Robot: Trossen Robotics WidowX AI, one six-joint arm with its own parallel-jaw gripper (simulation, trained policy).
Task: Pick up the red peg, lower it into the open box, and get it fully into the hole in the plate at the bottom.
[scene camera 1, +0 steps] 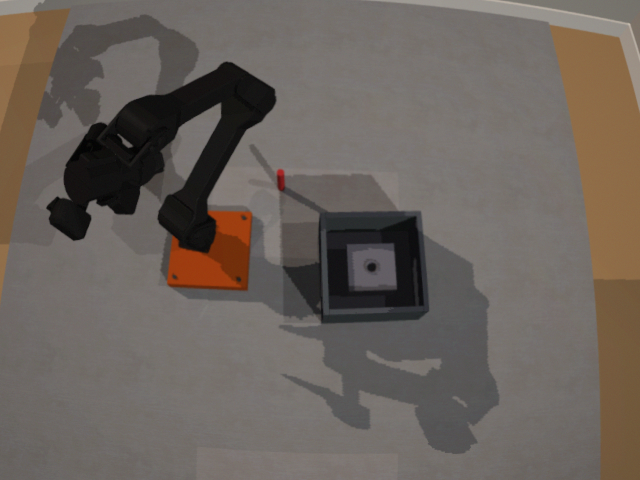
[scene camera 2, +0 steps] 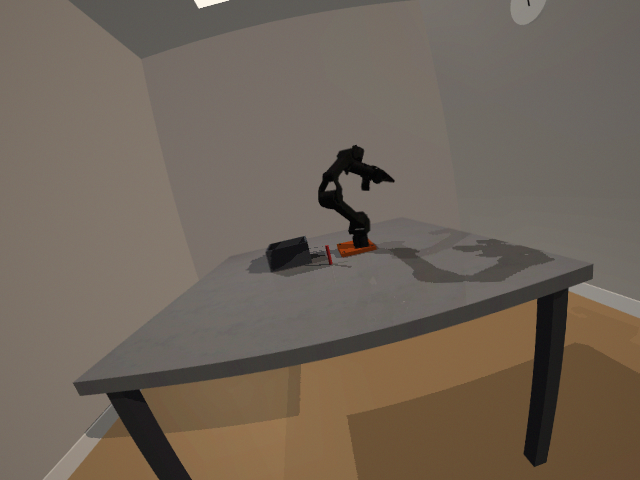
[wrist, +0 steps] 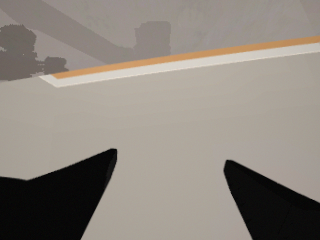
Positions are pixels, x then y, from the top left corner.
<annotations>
dark box: scene camera 1 410, 301; scene camera 2 294, 252; not seen in the wrist view (out of frame)
light plate: scene camera 1 360, 282; not seen in scene camera 2 (hidden by the dark box); not seen in the wrist view (out of frame)
</annotations>
